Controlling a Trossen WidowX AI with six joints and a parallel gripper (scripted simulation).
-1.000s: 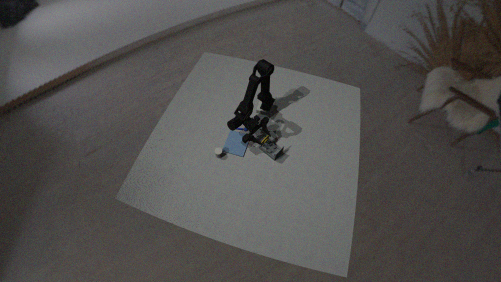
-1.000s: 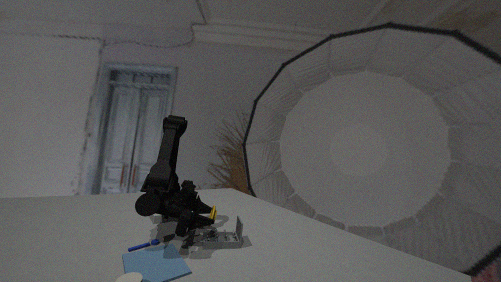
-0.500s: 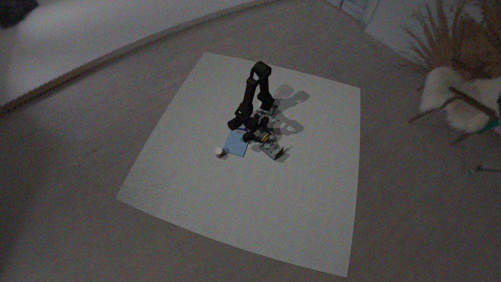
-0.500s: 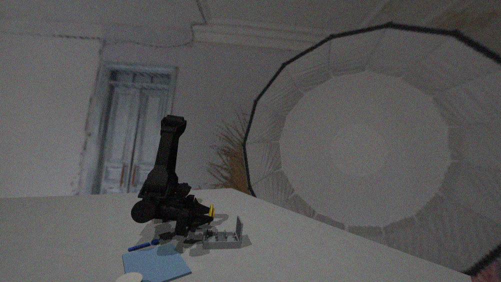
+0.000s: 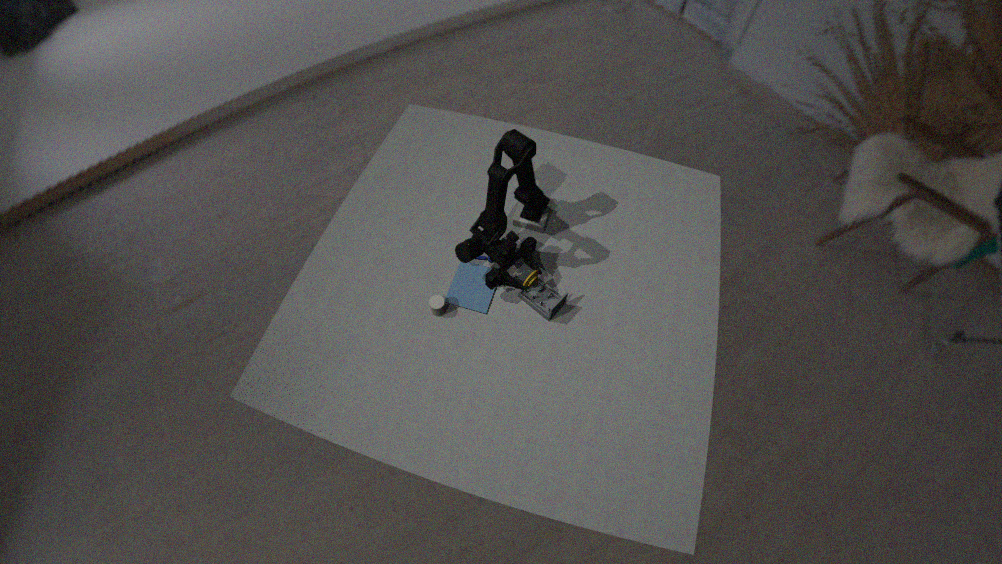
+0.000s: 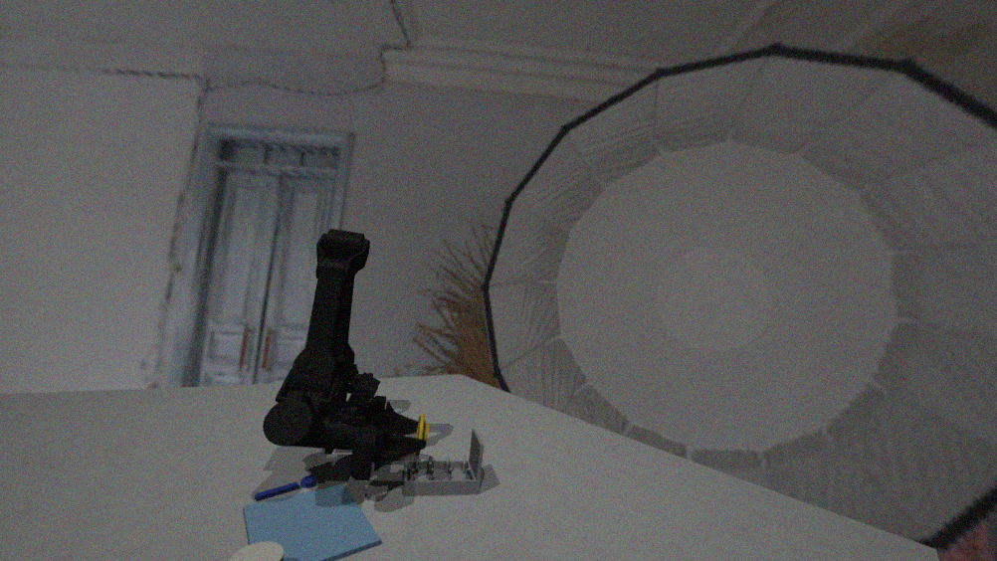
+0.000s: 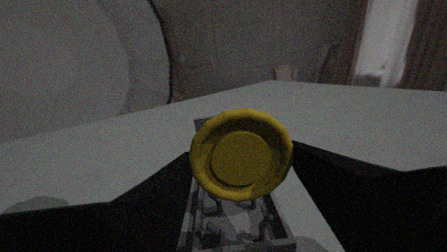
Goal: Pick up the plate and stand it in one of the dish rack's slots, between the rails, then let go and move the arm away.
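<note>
Right now my gripper tip is 6 cm above the grey dish rack, 3 cm to the right of it and 1 cm short of it. Round my gripper tip: yellow plate (1 cm to the right); light blue mat (17 cm to the right, 8 cm below, 4 cm ahead); blue spoon (18 cm to the right, 8 cm below, 7 cm behind).
</note>
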